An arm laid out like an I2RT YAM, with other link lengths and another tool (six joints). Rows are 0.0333 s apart.
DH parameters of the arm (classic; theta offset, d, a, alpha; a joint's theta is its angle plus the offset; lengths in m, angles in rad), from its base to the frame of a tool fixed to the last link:
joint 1: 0 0.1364 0.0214 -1.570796
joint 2: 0 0 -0.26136 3.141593
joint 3: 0.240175 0 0.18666 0
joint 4: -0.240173 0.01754 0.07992 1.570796
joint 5: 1.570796 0.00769 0 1.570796
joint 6: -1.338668 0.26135 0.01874 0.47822
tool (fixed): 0 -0.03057 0 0
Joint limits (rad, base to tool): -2.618..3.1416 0..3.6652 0..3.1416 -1.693..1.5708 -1.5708..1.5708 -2.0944..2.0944
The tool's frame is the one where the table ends.
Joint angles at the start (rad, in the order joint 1, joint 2, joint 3, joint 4, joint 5, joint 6):
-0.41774, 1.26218, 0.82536, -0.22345, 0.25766, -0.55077
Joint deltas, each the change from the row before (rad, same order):
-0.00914, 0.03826, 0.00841, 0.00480, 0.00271, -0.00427
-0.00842, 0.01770, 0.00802, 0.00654, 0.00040, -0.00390
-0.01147, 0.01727, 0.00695, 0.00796, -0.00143, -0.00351
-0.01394, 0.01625, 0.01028, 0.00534, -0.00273, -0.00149
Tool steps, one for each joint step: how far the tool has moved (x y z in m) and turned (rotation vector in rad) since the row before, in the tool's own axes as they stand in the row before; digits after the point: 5 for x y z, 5 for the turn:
-0.00531, 0.00410, 0.00742, -0.00126, -0.02677, 0.00804
-0.00004, 0.00389, 0.00215, -0.00514, -0.00546, 0.00334
-0.00047, 0.00456, 0.00196, -0.00568, -0.00427, 0.00552
0.00004, 0.00538, 0.00112, -0.00664, -0.00153, 0.00861

